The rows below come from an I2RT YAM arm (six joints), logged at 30 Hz.
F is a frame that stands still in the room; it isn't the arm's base.
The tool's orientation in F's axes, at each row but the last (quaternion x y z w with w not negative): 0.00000 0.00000 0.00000 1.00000; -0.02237 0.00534 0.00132 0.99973; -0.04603 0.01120 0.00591 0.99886; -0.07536 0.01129 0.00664 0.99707; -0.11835 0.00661 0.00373 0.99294; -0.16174 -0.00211 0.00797 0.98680; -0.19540 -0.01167 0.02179 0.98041; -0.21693 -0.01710 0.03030 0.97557; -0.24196 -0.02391 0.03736 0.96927; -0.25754 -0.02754 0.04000 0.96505; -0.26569 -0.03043 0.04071 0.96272; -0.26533 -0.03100 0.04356 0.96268
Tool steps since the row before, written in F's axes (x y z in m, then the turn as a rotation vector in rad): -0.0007 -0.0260 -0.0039 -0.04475 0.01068 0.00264; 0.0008 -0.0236 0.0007 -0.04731 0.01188 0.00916; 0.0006 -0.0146 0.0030 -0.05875 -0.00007 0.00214; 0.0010 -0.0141 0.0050 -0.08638 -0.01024 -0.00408; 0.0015 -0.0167 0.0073 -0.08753 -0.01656 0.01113; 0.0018 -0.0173 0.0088 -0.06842 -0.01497 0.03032; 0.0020 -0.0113 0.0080 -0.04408 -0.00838 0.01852; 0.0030 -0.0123 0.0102 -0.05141 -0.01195 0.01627; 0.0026 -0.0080 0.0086 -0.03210 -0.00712 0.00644; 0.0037 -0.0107 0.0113 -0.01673 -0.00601 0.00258; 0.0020 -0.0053 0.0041 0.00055 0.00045 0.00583; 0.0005 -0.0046 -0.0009 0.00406 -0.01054 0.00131
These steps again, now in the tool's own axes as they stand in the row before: -0.0007 -0.0260 -0.0039 -0.04475 0.01068 0.00264; 0.0007 -0.0236 -0.0003 -0.04738 0.01159 0.00918; 0.0004 -0.0148 0.0017 -0.05878 0.00049 0.00084; 0.0007 -0.0147 0.0028 -0.08637 -0.00822 -0.00743; 0.0013 -0.0180 0.0032 -0.08777 -0.01793 0.00585; 0.0015 -0.0192 0.0028 -0.06861 -0.02283 0.02442; 0.0016 -0.0136 0.0030 -0.04416 -0.01316 0.01528; 0.0024 -0.0156 0.0039 -0.05175 -0.01505 0.01207; 0.0022 -0.0112 0.0037 -0.03239 -0.00735 0.00442; 0.0031 -0.0151 0.0042 -0.01712 -0.00543 0.00049; 0.0016 -0.0068 0.0007 0.00081 -0.00265 0.00518; 0.0000 -0.0035 -0.0032 0.00303 -0.00996 -0.00457
